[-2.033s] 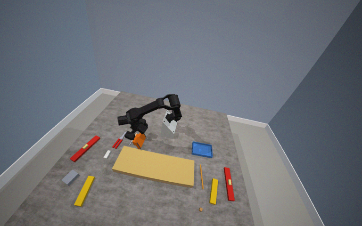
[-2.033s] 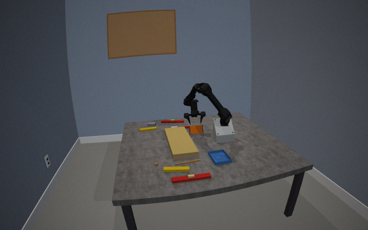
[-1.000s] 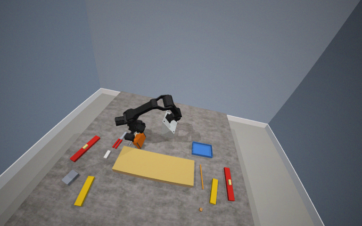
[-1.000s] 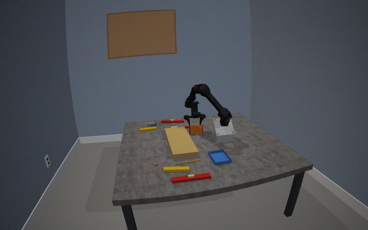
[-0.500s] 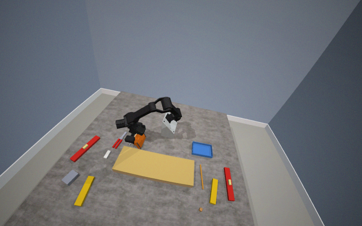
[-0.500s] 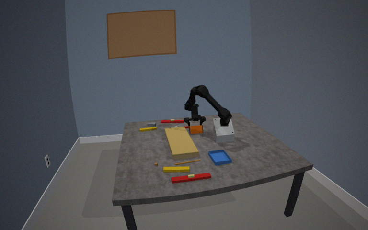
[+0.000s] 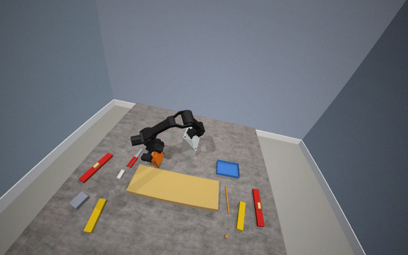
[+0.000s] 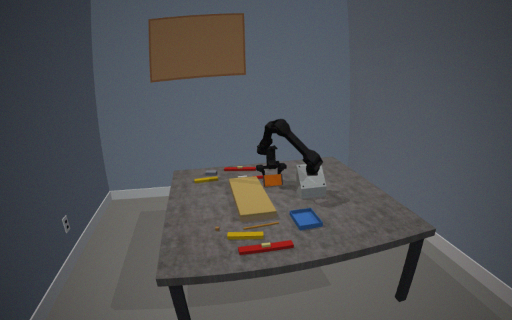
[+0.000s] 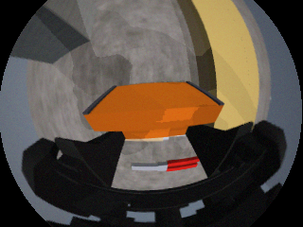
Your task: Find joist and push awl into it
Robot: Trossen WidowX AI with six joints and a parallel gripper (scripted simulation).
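The wooden-handled tool is 30 mm to the right of my gripper tip, 20 mm below it and 10 mm ahead of it. Also, from my gripper tip: grey block 400 mm ahead, 230 mm to the right, 10 mm below; then white piece 180 mm ahead, 130 mm to the right, 20 mm below; then orange stud finder 10 mm to the left, 10 mm ahead.
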